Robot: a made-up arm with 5 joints.
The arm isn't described. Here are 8 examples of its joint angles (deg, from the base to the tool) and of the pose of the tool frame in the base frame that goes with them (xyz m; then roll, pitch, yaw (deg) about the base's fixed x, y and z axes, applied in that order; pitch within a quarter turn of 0, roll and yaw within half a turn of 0).
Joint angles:
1: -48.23 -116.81 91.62 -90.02 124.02
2: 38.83 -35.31 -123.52 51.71 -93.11
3: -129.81 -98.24 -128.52 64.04 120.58
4: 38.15 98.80 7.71 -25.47 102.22
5: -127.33 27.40 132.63 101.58 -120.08
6: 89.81 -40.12 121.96 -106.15 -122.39
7: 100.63 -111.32 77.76 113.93 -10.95
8: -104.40 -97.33 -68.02 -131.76 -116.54
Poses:
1: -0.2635 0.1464 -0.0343 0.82 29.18 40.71
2: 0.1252 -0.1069 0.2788 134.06 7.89 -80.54
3: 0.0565 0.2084 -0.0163 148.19 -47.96 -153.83
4: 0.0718 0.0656 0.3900 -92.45 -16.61 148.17
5: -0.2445 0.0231 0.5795 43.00 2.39 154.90
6: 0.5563 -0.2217 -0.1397 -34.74 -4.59 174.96
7: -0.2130 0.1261 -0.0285 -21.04 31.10 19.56
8: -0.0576 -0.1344 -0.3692 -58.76 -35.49 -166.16
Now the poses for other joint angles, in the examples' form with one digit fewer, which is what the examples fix.
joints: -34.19 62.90 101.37 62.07 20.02
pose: -0.002 -0.364 0.518 -160.1 -7.8 76.0
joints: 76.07 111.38 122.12 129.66 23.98
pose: -0.017 0.168 0.821 145.3 38.6 -174.0
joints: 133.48 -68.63 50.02 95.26 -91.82
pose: -0.064 0.168 0.091 -51.8 66.1 30.6
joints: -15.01 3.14 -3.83 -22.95 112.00
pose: 0.076 -0.249 0.395 130.6 -63.6 -150.4
